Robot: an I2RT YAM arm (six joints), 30 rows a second.
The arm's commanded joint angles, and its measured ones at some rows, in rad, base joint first. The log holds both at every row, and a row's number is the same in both.
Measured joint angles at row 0:
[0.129 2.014 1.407 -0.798 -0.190 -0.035]
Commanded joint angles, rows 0 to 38:
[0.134 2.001 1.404 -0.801 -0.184 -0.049]
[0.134 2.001 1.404 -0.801 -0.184 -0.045]
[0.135 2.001 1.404 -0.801 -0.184 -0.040]
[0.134 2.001 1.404 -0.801 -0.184 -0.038]
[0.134 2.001 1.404 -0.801 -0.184 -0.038]
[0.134 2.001 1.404 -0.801 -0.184 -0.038]
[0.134 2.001 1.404 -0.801 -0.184 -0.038]
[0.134 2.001 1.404 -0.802 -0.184 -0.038]
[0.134 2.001 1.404 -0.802 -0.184 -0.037]
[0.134 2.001 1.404 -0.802 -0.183 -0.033]
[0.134 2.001 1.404 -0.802 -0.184 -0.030]
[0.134 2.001 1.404 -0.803 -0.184 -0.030]
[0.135 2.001 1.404 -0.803 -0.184 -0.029]
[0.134 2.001 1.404 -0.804 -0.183 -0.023]
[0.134 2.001 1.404 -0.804 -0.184 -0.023]
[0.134 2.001 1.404 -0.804 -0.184 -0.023]
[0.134 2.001 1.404 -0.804 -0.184 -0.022]
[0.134 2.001 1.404 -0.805 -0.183 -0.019]
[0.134 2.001 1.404 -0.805 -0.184 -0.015]
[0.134 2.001 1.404 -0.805 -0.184 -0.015]
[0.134 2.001 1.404 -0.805 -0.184 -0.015]
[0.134 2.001 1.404 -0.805 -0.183 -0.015]
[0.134 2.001 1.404 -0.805 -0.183 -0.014]
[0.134 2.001 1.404 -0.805 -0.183 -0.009]
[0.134 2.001 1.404 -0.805 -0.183 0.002]
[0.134 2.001 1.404 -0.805 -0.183 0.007]
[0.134 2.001 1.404 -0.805 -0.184 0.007]
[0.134 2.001 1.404 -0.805 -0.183 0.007]
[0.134 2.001 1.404 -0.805 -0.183 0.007]
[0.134 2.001 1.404 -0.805 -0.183 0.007]
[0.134 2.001 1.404 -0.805 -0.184 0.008]
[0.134 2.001 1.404 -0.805 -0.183 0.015]
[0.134 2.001 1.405 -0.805 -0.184 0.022]
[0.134 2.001 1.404 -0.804 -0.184 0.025]
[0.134 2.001 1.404 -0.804 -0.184 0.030]
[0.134 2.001 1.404 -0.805 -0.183 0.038]
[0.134 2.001 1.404 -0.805 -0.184 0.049]
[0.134 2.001 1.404 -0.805 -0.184 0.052]
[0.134 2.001 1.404 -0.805 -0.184 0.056]
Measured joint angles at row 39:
[0.132 2.014 1.403 -0.805 -0.211 0.023]
